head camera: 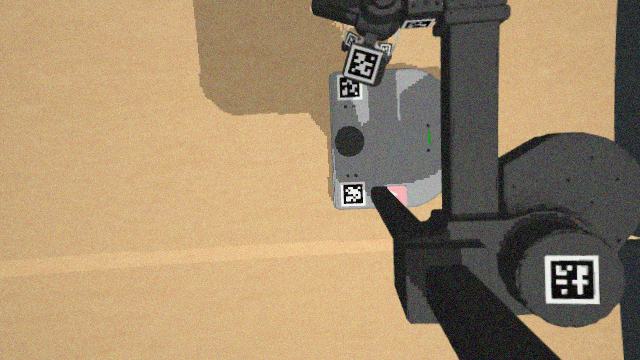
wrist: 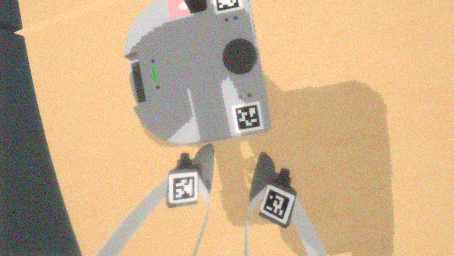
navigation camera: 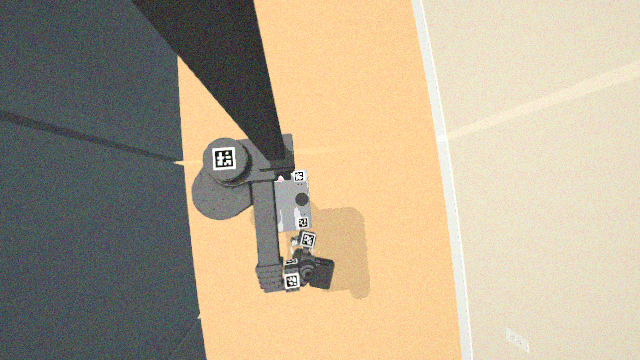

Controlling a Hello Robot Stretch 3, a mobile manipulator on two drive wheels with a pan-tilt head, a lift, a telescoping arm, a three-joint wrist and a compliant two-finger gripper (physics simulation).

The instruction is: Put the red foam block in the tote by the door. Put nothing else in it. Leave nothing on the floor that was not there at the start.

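Seen in the pictures: robot's base at its link origin: (head camera: pixel 349 141) (navigation camera: pixel 300 198).
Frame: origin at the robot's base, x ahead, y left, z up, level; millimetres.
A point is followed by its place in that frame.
Note:
My gripper (wrist: pixel 234 165) @(x -23, y -151, z 452 mm) is open in the wrist view, its two fingertips apart with bare floor and shadow showing between them. It hangs beside the edge of my own grey base (head camera: pixel 385 150) @(x -84, y 26, z 160 mm) (navigation camera: pixel 290 200) @(x -60, y 0, z 160 mm) (wrist: pixel 195 65). The red foam block and the tote by the door do not show in the three views. A pink patch (head camera: pixel 398 194) @(x -113, y 135, z 161 mm) (navigation camera: pixel 280 178) @(x -105, y 126, z 161 mm) (wrist: pixel 177 7) shows on the base, partly hidden by the black mast.
A large dark blue-grey surface (navigation camera: pixel 90 200) @(x -691, y 77, z 583 mm) (head camera: pixel 629 100) @(x -687, y -68, z 58 mm) (wrist: pixel 30 175) runs along one side of my base. On the other side are a white skirting board (navigation camera: pixel 448 200) @(x 1039, y -117, z 35 mm), a pale wall (navigation camera: pixel 540 175) @(x 1048, y 17, z 588 mm) and a wall socket (navigation camera: pixel 517 340) @(x 1066, y -858, z 410 mm). My arm (head camera: pixel 472 120) @(x -102, y -16, z 814 mm) (navigation camera: pixel 265 220) @(x -103, y -9, z 814 mm) lies over the base.

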